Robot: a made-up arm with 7 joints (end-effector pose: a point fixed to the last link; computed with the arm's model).
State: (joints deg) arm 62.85 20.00 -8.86 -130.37 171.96 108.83 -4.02
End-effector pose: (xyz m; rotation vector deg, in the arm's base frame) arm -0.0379 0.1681 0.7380 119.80 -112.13 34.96
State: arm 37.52 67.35 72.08 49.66 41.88 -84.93 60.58
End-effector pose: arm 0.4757 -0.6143 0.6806 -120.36 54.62 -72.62
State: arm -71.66 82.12 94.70 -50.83 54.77 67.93 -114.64
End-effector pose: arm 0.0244 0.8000 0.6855 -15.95 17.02 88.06
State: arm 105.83 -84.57 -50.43 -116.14 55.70 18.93 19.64
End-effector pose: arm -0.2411 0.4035 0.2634 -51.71 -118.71 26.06
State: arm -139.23 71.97 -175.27 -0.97 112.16 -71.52 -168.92
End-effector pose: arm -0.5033 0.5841 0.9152 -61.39 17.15 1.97
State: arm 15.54 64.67 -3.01 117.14 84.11 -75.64 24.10
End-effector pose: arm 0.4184 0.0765 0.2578 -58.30 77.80 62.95
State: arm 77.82 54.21 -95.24 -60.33 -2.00 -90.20 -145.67
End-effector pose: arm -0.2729 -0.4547 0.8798 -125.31 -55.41 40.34
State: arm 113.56 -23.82 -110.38 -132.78 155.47 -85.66 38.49
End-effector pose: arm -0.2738 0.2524 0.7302 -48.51 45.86 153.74
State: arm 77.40 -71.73 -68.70 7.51 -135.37 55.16 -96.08
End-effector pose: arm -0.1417 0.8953 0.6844 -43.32 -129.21 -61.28
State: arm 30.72 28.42 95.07 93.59 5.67 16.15 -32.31
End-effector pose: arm -0.1654 -0.4414 0.8121 101.07 21.85 -82.98
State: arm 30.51 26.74 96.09 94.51 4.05 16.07 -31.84
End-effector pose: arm -0.1782 -0.4308 0.8107 102.15 18.63 -81.15
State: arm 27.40 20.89 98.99 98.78 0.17 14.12 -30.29
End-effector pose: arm -0.2027 -0.4045 0.7927 104.28 11.75 -73.63
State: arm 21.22 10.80 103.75 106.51 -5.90 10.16 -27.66
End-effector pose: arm -0.2299 -0.3716 0.7404 107.88 1.69 -60.02
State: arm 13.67 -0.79 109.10 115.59 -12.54 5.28 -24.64
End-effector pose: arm -0.2365 -0.3470 0.6575 113.05 -8.49 -44.15
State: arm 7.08 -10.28 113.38 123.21 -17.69 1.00 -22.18
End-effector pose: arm -0.2170 -0.3312 0.5806 118.59 -15.43 -31.30
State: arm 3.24 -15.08 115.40 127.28 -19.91 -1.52 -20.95
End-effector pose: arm -0.1955 -0.3231 0.5411 121.93 -17.56 -24.91
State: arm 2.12 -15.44 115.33 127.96 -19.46 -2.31 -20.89
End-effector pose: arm -0.1870 -0.3246 0.5367 122.11 -16.00 -24.36
